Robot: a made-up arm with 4 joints.
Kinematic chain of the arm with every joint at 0, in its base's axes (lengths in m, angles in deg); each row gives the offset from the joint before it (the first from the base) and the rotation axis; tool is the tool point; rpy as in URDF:
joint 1: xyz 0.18 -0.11 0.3 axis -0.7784 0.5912 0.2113
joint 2: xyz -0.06 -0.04 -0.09 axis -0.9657 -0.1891 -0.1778
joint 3: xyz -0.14 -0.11 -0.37 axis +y
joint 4: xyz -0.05 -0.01 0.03 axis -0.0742 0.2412 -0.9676
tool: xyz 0.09 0.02 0.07 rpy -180 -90 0
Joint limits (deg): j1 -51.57..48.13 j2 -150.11..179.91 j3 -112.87..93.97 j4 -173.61..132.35
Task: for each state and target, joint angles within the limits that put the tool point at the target. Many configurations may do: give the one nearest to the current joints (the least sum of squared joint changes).
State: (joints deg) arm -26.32 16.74 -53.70 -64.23
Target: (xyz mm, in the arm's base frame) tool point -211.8 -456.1 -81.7
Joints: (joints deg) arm 19.56 13.57 -80.52 -105.26
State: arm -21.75 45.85 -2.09 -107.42
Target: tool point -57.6 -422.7 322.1
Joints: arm 27.20 72.78 22.72 -106.38
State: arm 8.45 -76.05 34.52 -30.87
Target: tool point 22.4 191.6 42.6
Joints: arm -10.90 -74.65 68.54 -7.68
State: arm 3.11 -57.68 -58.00 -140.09
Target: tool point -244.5 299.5 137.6
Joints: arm -22.10 -96.42 -83.88 -141.67
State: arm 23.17 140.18 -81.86 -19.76
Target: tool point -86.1 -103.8 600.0
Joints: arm 47.71 174.56 -65.46 -3.47
